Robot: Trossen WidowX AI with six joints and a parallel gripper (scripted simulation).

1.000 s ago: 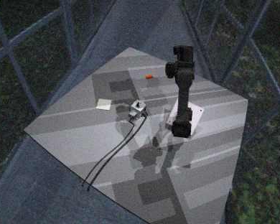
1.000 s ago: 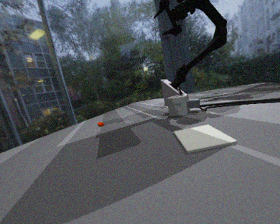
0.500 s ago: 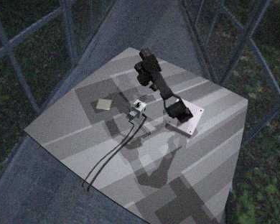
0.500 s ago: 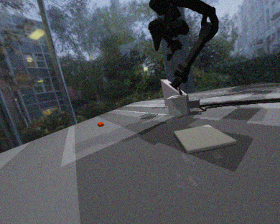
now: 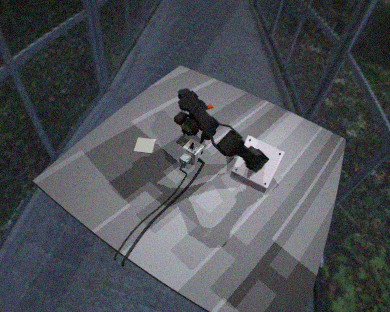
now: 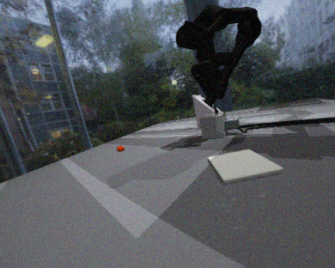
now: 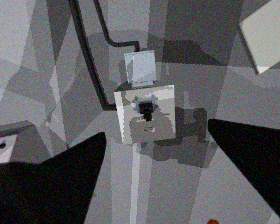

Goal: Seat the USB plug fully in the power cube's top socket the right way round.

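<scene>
Now: gripper tip 5 cm above the dark USB plug. The rest, counted from my gripper tip: orange object: 15 cm ahead, 39 cm to the right, 13 cm below; pale flat pad: 23 cm ahead, 9 cm to the left, 14 cm below.
</scene>
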